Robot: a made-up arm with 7 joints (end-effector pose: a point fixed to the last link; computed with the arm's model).
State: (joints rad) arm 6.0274 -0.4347 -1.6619 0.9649 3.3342 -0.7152 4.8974
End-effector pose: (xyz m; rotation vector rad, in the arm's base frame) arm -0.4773 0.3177 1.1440 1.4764 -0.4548 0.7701
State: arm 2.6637 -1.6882 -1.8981 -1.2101 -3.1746 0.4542 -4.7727
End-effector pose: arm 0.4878 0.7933 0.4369 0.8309 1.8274 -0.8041
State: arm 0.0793 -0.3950 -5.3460 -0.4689 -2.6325 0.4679 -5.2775
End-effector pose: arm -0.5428 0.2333 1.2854 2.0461 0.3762 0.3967
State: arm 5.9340 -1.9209 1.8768 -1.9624 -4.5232 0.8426 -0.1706
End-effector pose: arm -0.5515 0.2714 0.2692 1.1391 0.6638 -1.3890
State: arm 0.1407 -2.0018 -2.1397 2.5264 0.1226 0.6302 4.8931
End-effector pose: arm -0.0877 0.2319 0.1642 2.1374 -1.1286 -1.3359
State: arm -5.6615 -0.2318 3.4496 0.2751 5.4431 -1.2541 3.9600
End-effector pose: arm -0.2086 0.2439 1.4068 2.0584 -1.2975 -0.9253
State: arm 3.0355 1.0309 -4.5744 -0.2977 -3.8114 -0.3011 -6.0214
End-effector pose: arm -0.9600 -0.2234 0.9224 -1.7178 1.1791 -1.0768
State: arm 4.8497 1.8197 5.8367 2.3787 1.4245 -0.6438 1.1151
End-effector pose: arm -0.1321 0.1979 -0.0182 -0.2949 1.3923 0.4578
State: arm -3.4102 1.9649 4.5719 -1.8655 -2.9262 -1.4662 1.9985
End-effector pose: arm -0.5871 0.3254 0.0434 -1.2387 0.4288 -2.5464
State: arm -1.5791 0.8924 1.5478 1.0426 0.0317 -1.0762 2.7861
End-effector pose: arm 0.4013 0.7207 0.9408 0.5214 -2.6565 1.3276
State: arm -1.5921 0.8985 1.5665 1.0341 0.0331 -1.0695 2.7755
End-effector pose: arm 0.3895 0.7275 0.9442 0.5282 -2.6577 1.3442
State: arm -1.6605 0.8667 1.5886 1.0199 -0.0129 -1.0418 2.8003
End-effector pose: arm 0.3380 0.7299 0.9790 0.5948 -2.7236 1.2662
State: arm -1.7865 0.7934 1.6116 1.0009 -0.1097 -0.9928 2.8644
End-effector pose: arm 0.2518 0.7141 1.0436 0.7346 -2.8249 1.0662
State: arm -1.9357 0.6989 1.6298 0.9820 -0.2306 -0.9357 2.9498
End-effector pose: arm 0.1672 0.6729 1.1146 0.9125 -2.8792 0.7907
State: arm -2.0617 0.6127 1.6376 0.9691 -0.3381 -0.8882 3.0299
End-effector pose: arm 0.1149 0.6242 1.1682 1.0638 -2.8591 0.5437
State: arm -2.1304 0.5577 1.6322 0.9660 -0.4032 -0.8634 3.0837
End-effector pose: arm 0.0979 0.5921 1.1947 1.1432 -2.8167 0.3981
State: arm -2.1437 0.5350 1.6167 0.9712 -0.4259 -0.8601 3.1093
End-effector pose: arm 0.1015 0.5812 1.2002 1.1576 -2.7952 0.3441
